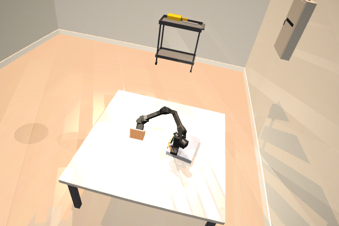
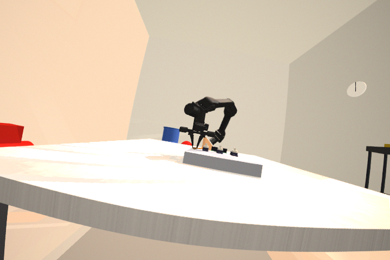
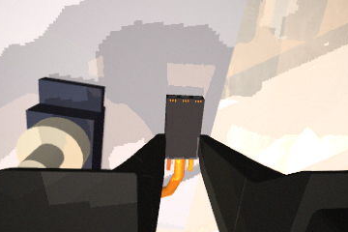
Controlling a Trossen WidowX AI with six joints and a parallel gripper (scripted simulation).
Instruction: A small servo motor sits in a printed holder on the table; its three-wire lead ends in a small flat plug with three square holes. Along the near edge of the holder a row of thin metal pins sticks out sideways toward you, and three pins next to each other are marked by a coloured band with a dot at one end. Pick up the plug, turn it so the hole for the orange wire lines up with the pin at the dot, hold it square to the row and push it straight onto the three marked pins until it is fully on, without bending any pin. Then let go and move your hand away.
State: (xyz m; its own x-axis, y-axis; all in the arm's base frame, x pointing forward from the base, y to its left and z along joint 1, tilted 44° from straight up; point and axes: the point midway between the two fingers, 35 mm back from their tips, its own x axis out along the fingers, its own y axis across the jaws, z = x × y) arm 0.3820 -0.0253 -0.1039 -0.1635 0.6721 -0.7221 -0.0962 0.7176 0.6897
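Now: the red band 140 mm to the left of my gripper tip, 60 mm behind it and 20 mm above it. The rest, counted from my gripper tip: servo: 130 mm to the left, 10 mm behind; printed holder: 130 mm to the left, 100 mm ahead, 30 mm below.
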